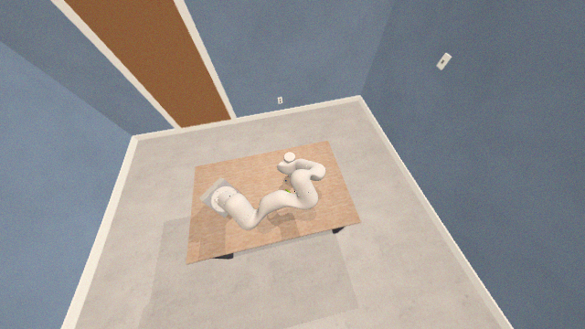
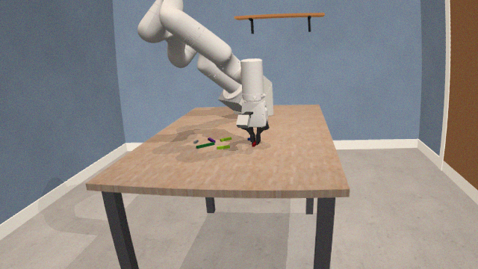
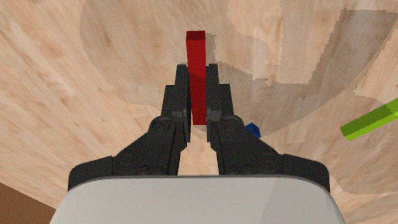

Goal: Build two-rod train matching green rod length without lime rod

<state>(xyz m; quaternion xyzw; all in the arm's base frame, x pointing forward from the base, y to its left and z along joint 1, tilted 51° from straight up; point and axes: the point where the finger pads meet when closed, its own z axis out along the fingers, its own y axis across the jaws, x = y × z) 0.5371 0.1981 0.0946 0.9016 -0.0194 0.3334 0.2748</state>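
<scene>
Now: hand 6 cm past the blue rod, 3 cm to the left of it and 2 cm above it. Also, from my hand: purple rod: 19 cm to the right, 7 cm behind, 2 cm below; then red rod: 2 cm below; then green rod: 20 cm to the right, 2 cm below.
</scene>
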